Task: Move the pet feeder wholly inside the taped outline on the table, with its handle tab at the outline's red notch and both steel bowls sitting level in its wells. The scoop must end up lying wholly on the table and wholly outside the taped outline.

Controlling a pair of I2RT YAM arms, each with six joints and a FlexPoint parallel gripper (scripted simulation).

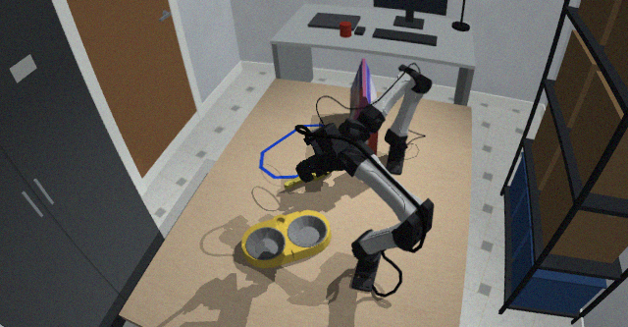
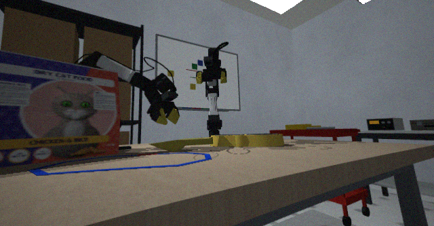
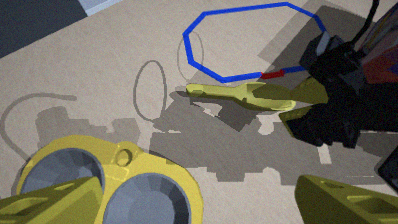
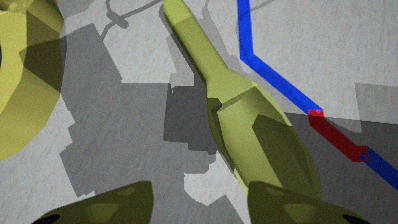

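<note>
Right now the yellow scoop is 9 cm below my right hand, 7 cm ahead of it and 1 cm to the right of it. Round my right hand: yellow pet feeder: 32 cm to the left, 10 cm below, 7 cm ahead; then blue taped outline: 19 cm ahead, 15 cm to the right, 11 cm below.
The yellow pet feeder is 29 cm below my left hand, 12 cm to the left of it and 9 cm ahead of it. Round my left hand: yellow scoop (28 cm below, 20 cm to the right, 8 cm ahead); then blue taped outline (35 cm to the right, 30 cm below, 20 cm ahead).
</note>
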